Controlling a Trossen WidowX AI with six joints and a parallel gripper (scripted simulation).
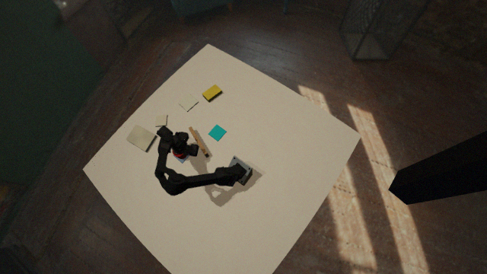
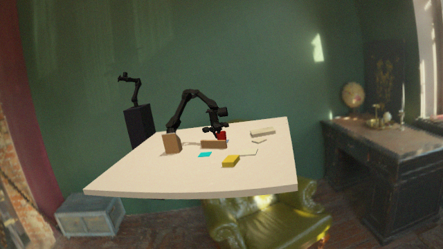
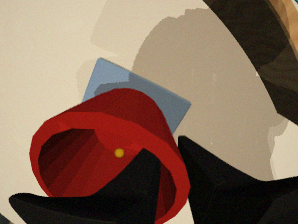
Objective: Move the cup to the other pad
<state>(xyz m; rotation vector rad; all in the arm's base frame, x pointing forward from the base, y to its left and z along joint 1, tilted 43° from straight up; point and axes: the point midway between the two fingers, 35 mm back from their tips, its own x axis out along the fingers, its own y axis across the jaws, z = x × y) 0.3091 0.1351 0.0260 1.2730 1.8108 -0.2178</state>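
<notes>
The yellow marble is 20 mm ahead of my gripper tip, 40 mm to the left of it and 20 mm below it. From my gripper tip the other things lie so: wooden bar: 100 mm to the right, 20 mm below; then teal pad: 40 mm behind, 220 mm to the right, 40 mm below; then red cup: 30 mm ahead, 20 mm to the left.
</notes>
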